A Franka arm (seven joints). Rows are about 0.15 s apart.
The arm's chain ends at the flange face. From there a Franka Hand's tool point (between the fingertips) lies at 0.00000 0.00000 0.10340 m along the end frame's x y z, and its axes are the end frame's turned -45 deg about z.
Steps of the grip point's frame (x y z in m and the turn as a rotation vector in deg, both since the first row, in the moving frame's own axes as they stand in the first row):
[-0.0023 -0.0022 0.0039 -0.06 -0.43 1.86]
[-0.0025 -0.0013 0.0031 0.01 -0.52 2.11]
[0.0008 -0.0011 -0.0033 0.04 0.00 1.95]
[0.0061 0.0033 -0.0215 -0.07 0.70 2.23]
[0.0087 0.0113 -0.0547 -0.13 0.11 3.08]
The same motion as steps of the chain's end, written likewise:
[-0.0027 -0.0005 0.0039 -0.35 -0.26 1.86]
[-0.0020 0.0002 0.0031 -0.36 -0.37 2.11]
[-0.0002 -0.0013 -0.0033 0.03 -0.03 1.95]
[0.0056 -0.0012 -0.0215 0.45 0.54 2.23]
[0.0138 0.0018 -0.0547 -0.01 0.17 3.08]

